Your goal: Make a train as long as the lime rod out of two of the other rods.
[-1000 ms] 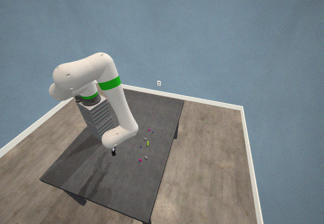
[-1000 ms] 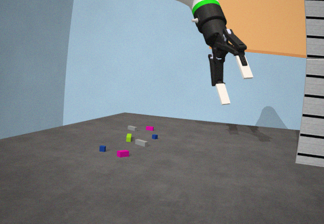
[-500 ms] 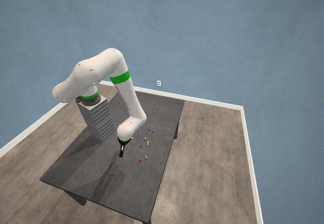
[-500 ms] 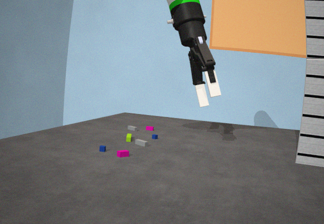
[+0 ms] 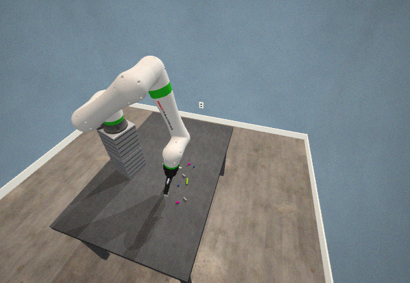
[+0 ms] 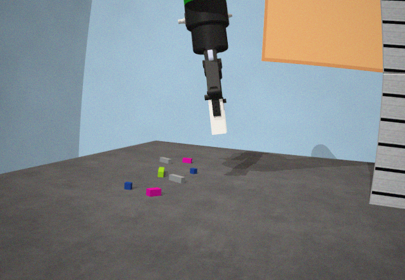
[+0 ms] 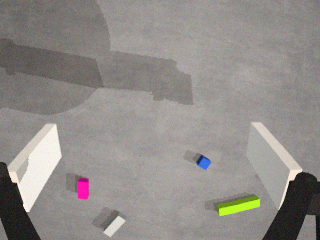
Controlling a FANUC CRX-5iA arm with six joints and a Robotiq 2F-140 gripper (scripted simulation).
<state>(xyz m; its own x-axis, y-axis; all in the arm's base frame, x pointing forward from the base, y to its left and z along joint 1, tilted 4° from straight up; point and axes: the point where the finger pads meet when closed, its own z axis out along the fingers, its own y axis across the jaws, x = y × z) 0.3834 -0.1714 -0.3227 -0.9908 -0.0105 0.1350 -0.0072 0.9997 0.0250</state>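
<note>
Now: hand 10 cm to the right of the lime rod, 10 cm short of it and 8 cm above it.
</note>
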